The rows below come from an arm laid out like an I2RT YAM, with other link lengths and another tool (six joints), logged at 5 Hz.
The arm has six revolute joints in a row. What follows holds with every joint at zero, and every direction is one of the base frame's. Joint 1 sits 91.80 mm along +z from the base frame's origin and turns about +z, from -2.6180 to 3.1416 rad. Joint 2 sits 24.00 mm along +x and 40.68 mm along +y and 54.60 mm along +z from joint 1 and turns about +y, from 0.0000 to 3.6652 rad. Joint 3 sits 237.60 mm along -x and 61.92 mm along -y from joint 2 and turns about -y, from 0.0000 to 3.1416 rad. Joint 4 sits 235.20 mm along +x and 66.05 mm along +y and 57.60 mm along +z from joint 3 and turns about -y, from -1.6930 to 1.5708 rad. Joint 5 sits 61.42 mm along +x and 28.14 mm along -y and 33.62 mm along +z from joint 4 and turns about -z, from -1.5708 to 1.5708 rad. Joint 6 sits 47.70 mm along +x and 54.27 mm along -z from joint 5 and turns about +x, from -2.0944 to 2.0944 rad. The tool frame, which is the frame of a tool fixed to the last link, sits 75.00 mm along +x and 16.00 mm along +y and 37.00 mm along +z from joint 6; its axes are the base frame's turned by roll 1.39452, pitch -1.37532 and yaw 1.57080 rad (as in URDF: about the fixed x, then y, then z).
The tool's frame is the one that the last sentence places.
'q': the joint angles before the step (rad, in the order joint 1, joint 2, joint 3, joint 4, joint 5, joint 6). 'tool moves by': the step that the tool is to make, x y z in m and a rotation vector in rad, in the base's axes. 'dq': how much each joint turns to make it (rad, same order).
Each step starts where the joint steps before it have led.
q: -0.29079 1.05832 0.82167 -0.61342 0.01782 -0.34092
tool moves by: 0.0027 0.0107 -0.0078 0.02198 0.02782 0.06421
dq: 0.01982 0.03003 -0.00076 -0.00208 -0.03896 -0.02515
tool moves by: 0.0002 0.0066 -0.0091 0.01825 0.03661 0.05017
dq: 0.00505 0.02912 -0.00259 -0.00961 -0.03412 -0.03058
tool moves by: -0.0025 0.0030 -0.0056 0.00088 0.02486 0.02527
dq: 0.00181 0.00709 -0.00677 -0.01170 -0.00933 -0.02230
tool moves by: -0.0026 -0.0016 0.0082 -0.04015 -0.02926 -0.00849
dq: 0.00619 -0.03897 -0.00150 0.00083 0.03382 -0.00689
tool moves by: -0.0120 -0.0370 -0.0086 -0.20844 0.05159 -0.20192
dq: -0.00846 -0.02685 -0.03794 0.01288 0.28822 0.02126
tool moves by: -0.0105 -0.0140 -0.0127 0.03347 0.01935 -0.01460
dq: -0.10281 -0.01669 -0.04820 0.01485 -0.07405 -0.05576
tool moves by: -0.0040 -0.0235 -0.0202 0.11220 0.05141 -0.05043
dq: -0.14783 0.09472 0.00479 -0.00038 -0.12032 -0.03576
